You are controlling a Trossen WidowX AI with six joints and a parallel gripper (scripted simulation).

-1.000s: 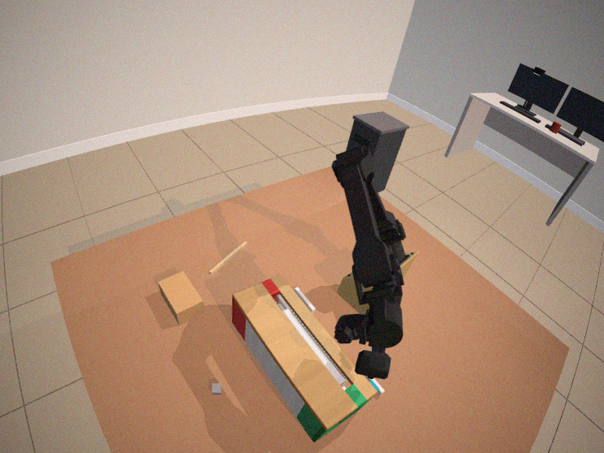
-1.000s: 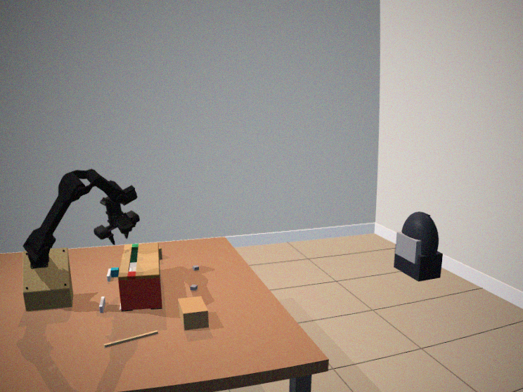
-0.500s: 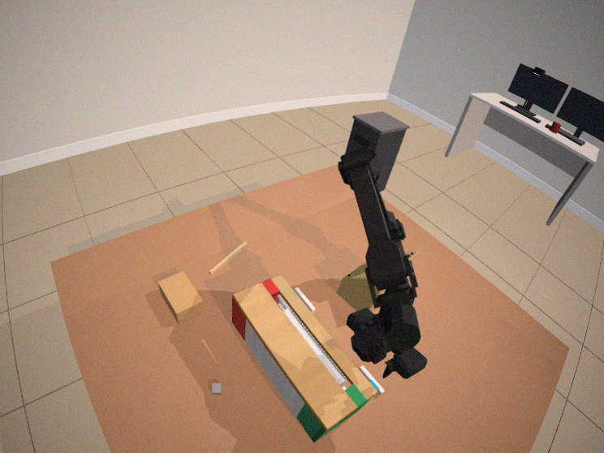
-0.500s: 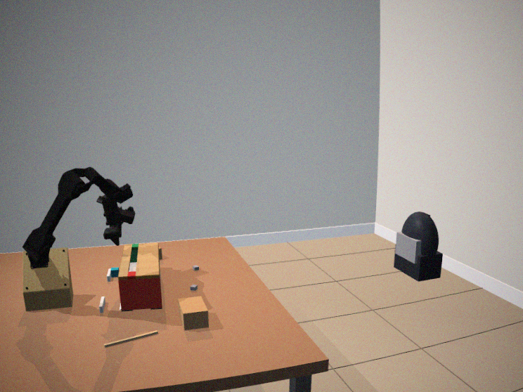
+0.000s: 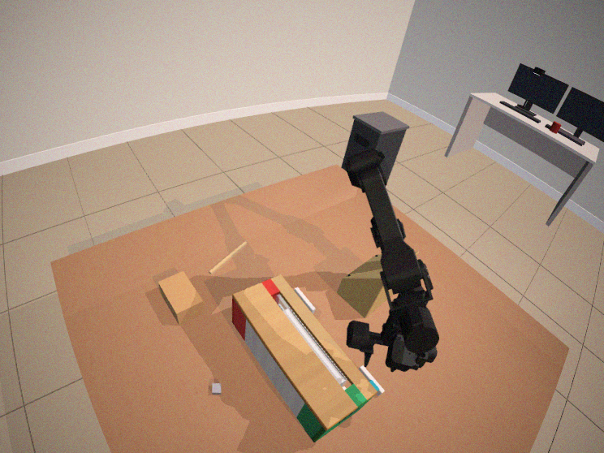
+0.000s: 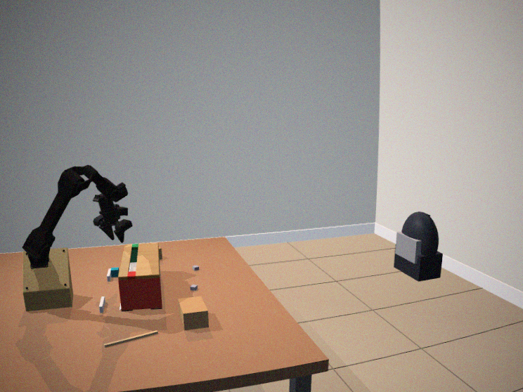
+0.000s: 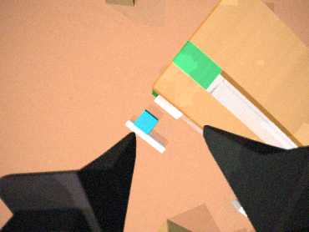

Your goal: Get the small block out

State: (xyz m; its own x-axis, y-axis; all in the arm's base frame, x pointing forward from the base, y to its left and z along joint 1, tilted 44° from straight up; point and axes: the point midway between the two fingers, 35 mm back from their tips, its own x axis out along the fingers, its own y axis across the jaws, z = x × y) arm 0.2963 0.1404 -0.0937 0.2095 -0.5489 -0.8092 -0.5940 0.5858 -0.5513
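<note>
The cyan block is 2 cm behind my gripper tip, 2 cm to the left of it and 14 cm below it. From my gripper tip the other things lie so: tan block: 21 cm ahead, 49 cm to the right, 13 cm below; thin wooden stick: 56 cm to the right, 15 cm below; box: 4 cm ahead, 16 cm to the right, 9 cm below.
</note>
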